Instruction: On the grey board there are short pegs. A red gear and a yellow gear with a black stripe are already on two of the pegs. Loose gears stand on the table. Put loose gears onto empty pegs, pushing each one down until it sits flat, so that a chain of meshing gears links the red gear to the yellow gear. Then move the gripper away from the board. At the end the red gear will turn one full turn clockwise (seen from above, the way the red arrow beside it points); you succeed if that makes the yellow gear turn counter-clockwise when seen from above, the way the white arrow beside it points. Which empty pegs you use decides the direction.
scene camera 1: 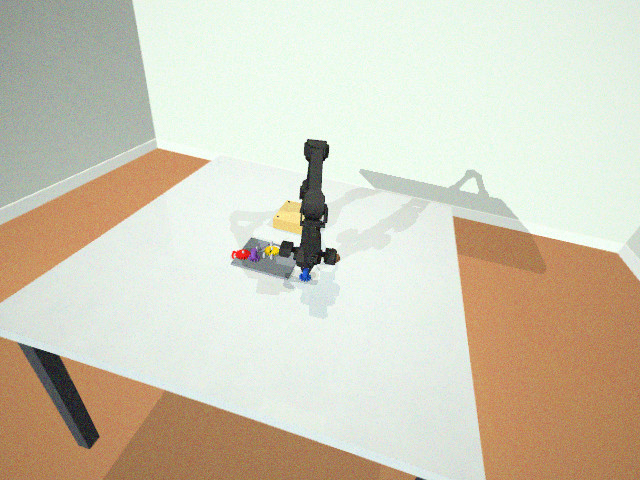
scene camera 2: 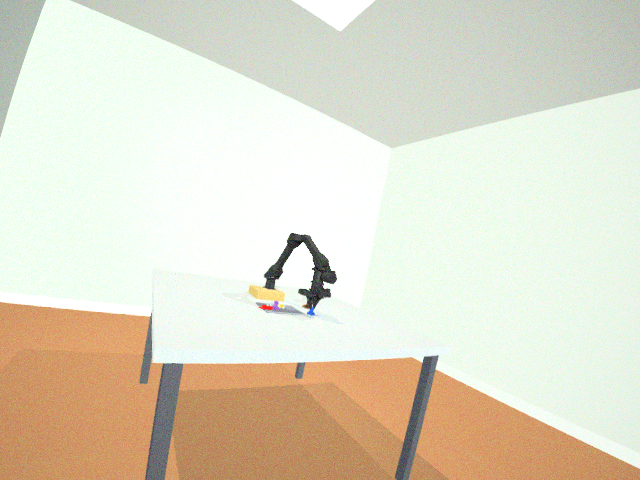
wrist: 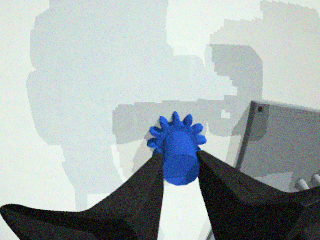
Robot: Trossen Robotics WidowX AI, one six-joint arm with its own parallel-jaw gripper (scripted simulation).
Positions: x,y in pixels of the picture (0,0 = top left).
gripper: holds a blue gear [wrist: 178,141]
